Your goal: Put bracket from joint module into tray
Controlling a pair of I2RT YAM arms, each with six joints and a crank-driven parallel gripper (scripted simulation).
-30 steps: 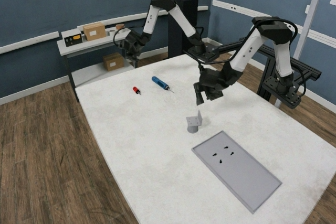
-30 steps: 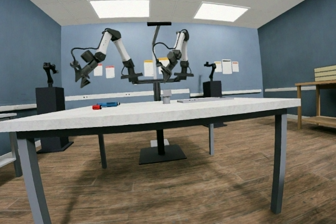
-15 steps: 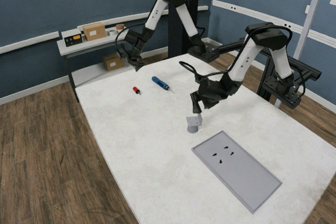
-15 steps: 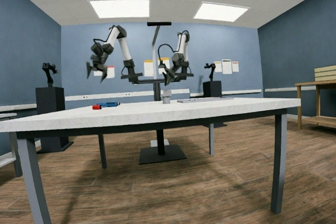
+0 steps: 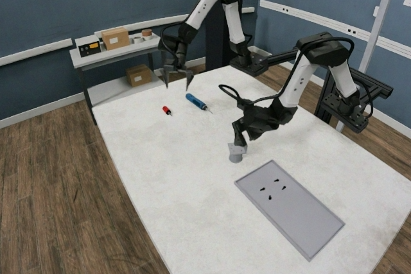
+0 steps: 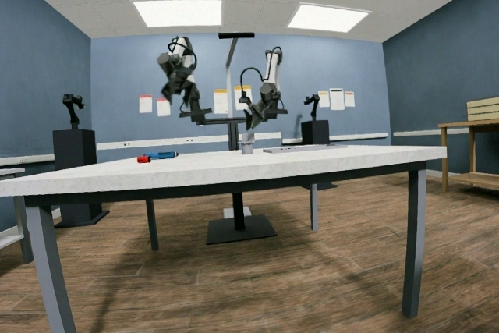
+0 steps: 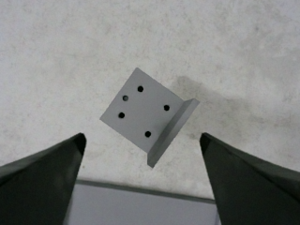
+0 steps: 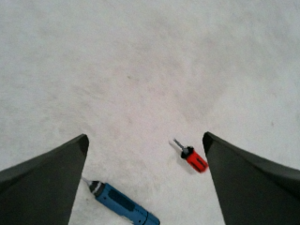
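Now: left hand 20 mm to the left of the grey bracket and 60 mm above it. From my left hand the other things lie so: grey joint module: 20 mm to the right, 100 mm below; small red screwdriver: 40 mm ahead, 510 mm to the right, 120 mm below; grey tray: 30 mm ahead, 300 mm to the left, 130 mm below.
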